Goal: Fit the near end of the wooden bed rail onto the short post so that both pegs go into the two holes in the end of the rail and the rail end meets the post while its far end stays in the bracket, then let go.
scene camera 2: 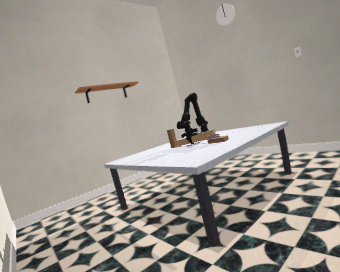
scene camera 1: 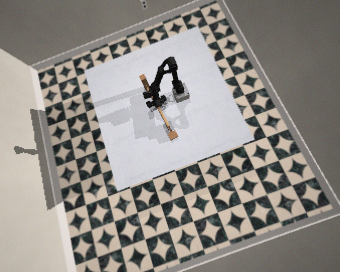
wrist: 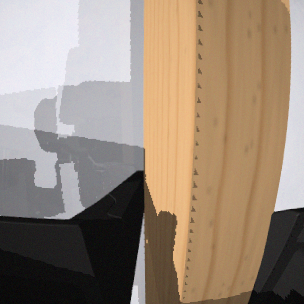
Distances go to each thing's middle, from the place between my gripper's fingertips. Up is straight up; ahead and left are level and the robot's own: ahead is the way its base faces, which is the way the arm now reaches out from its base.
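Scene:
Wooden bed rail (wrist: 215, 87), 4 cm above my hand, 2 cm left of it, 1 cm behind it.

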